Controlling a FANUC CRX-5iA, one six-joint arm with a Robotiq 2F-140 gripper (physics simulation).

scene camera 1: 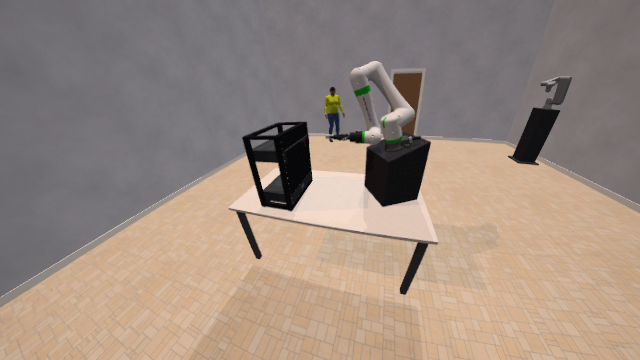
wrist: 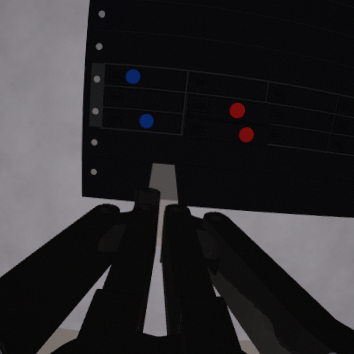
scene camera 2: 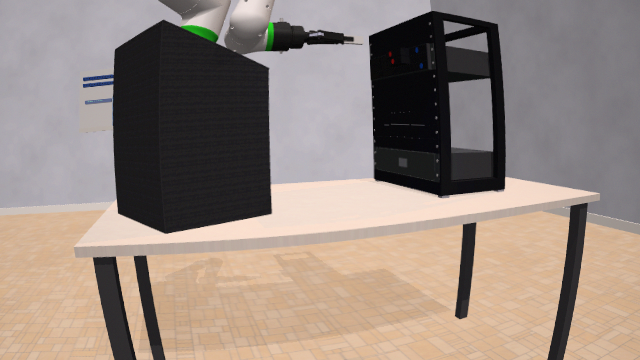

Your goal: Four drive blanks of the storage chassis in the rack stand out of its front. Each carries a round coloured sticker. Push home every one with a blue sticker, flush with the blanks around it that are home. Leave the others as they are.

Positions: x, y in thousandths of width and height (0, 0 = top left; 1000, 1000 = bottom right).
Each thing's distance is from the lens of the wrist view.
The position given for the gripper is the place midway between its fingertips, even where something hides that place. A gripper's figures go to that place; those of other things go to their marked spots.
gripper (wrist: 456, 513): 20 cm
black rack (wrist: 696, 304): 36 cm
